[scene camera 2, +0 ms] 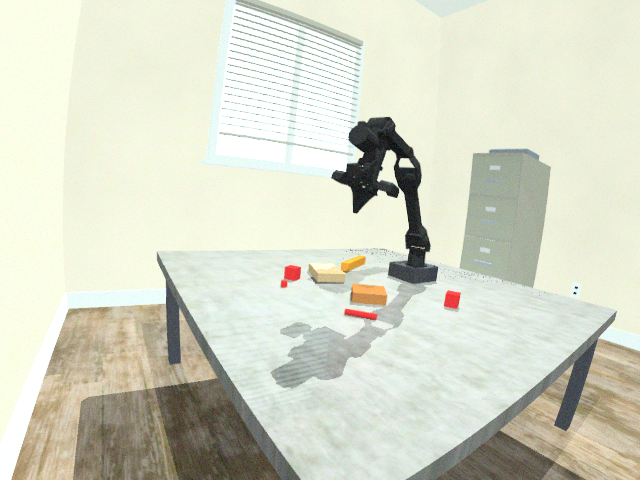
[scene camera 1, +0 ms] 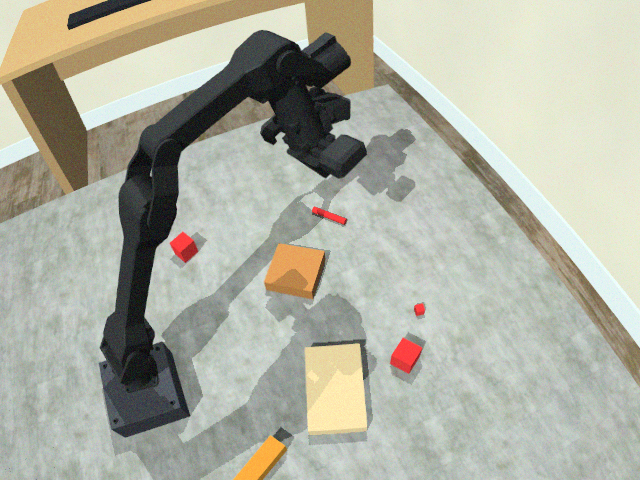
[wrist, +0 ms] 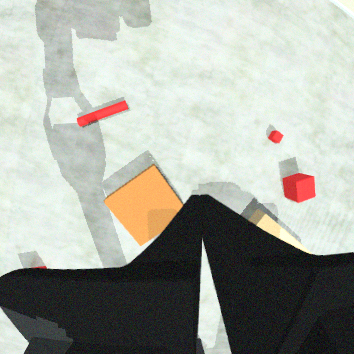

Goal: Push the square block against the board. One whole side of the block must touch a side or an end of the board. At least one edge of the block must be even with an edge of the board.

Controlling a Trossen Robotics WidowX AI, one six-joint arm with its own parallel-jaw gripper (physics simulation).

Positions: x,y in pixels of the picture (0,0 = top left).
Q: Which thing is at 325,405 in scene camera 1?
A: A board.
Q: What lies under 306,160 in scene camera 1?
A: My gripper.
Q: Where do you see a square block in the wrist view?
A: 144,205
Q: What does my gripper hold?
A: Nothing.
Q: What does the square block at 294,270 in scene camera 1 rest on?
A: The table.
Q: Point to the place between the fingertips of my gripper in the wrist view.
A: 198,202
